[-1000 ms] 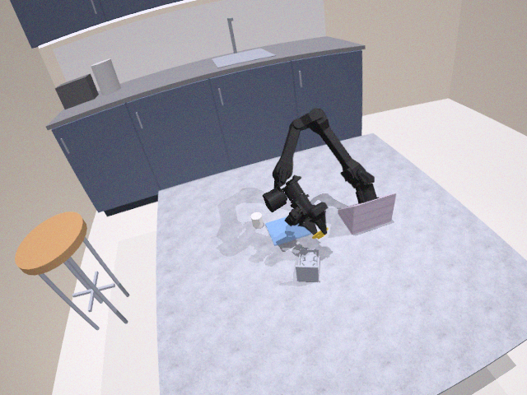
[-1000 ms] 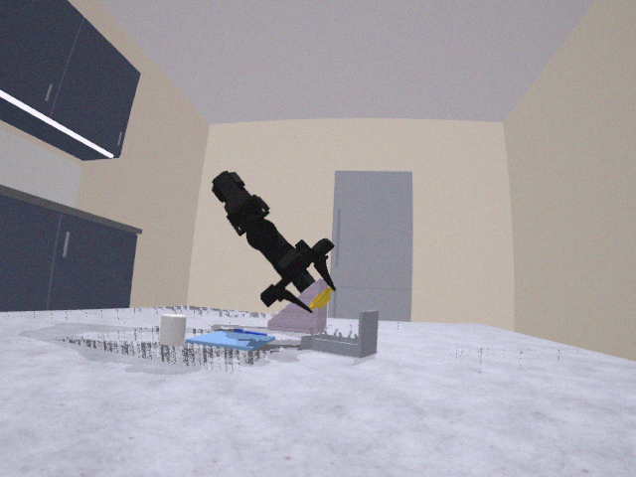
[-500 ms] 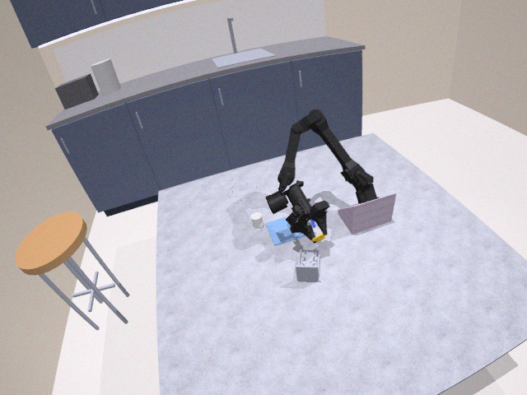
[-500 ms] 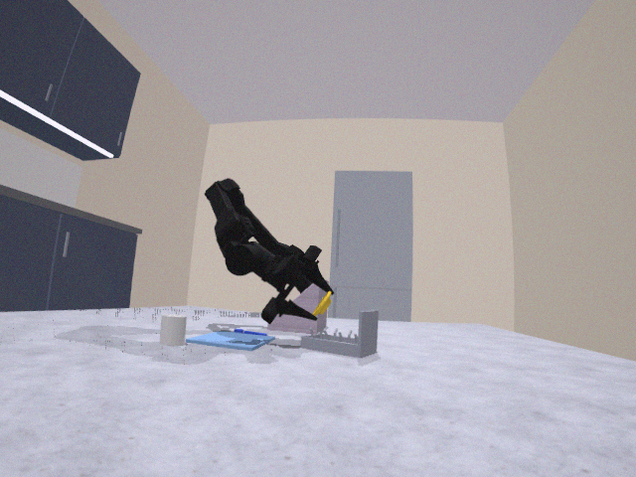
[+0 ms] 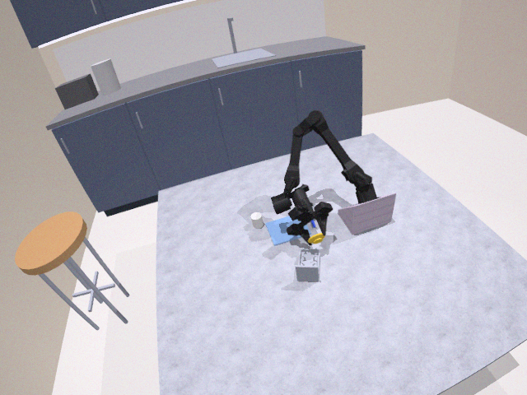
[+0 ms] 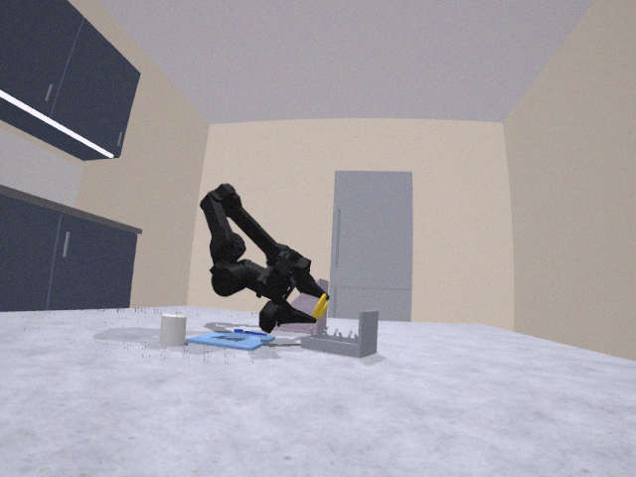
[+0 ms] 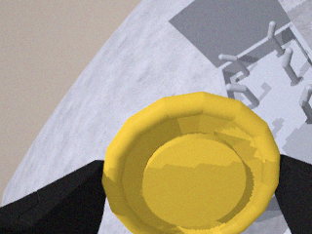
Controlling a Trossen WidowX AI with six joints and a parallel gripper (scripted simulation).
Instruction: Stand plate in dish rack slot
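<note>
The grey dish rack lies 5 cm below my gripper tip, 5 cm ahead of it and 4 cm to the left of it. Round my gripper tip: yellow plate 1 cm to the right; blue spoon 18 cm to the right, 7 cm below, 4 cm behind; light blue mat 17 cm to the right, 7 cm below, 6 cm ahead.
</note>
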